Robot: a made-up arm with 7 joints.
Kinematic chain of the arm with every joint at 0, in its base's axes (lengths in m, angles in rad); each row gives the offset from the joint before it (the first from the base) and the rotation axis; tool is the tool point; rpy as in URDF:
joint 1: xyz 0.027 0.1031 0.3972 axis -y
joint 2: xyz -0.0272 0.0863 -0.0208 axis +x
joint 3: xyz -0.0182 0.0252 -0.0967 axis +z
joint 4: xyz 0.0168 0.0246 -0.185 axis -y
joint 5: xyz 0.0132 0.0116 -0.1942 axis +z
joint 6: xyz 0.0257 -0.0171 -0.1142 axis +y
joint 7: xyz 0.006 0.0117 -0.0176 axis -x
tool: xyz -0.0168 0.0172 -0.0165 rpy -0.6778 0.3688 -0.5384
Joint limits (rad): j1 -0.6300..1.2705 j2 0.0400..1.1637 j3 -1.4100..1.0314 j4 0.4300..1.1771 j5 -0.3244..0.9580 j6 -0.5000..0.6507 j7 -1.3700..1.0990
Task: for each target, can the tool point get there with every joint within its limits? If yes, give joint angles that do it. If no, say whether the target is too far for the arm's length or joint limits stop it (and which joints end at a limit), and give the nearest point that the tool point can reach.
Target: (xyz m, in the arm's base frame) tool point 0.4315 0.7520 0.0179
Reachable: no: too far | nearest point 0.3571 0.6445 0.0876 | short by 0.148 m
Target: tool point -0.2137 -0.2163 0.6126
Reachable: no: joint limits stop it (at a limit: joint 1, joint 2, joint 3, joint 4, joint 5, joint 6, joint 7) | nearest point -0.1943 -0.1191 0.0520 | short by 0.569 m
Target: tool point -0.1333 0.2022 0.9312
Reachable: no: joint limits stop it (at a limit: joint 1, joint 2, joint 4, joint 6, joint 7) | nearest point 0.0892 0.6077 0.6598 | short by 0.536 m
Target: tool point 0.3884 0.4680 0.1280
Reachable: yes | joints 0.4568 0.2190 0.3944 1.0012 0.1886 0.1513 -1.1638
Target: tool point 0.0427 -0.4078 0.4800
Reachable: no: joint limits stop it (at a limit: joint 1, joint 2, joint 3, joint 4, joint 6, joint 7) | nearest point 0.4250 -0.1187 0.3233 | short by 0.504 m
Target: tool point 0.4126 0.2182 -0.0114
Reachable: yes | joints 0.3256 0.1494 -0.3600 0.8855 0.2336 0.4865 0.6648
